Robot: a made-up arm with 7 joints.
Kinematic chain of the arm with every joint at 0, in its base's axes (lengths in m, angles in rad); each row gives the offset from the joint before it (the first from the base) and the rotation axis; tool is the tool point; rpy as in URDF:
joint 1: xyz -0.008 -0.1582 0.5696 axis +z
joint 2: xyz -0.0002 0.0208 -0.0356 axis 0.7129 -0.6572 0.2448
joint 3: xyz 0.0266 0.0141 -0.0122 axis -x
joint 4: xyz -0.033 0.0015 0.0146 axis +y
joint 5: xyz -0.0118 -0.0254 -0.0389 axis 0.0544 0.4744 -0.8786
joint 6: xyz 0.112 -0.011 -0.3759 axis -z
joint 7: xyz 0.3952 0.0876 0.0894 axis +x
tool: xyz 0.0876 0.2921 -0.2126 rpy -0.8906 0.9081 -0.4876
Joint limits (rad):
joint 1: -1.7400..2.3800
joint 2: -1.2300..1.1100
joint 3: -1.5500..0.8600
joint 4: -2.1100..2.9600
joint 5: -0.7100..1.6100
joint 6: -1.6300..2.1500
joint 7: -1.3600..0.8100
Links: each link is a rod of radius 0.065 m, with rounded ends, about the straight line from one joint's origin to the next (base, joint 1, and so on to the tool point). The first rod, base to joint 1, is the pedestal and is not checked.
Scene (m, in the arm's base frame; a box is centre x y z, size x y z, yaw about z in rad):
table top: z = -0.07
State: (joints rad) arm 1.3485 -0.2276 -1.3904 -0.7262 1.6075 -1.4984 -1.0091
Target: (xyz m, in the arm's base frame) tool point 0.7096 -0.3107 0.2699
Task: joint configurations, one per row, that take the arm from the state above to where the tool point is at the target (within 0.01 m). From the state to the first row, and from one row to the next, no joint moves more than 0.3 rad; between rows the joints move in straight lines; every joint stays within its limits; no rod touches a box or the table.
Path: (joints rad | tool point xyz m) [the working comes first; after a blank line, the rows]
Joints at the target: -0.0569 -1.2300 -1.5500 -1.0786 1.6100 -1.1817 -0.1137
Straight joint move there: clear.

1: 1.0674 -0.4281 -1.4223 -0.7967 1.6080 -1.4351 -0.8300 | -0.0517 0.6713 0.4756
2: 0.7863 -0.6286 -1.4542 -0.8672 1.6085 -1.3717 -0.6509 | 0.2884 0.5981 0.3904
3: 0.5053 -0.8290 -1.4862 -0.9377 1.6090 -1.3084 -0.4719 | 0.5670 0.3764 0.3226
4: 0.2242 -1.0295 -1.5181 -1.0082 1.6095 -1.2450 -0.2928 | 0.7192 0.0494 0.2801
5: -0.0569 -1.2300 -1.5500 -1.0786 1.6100 -1.1817 -0.1137 | 0.7096 -0.3107 0.2699

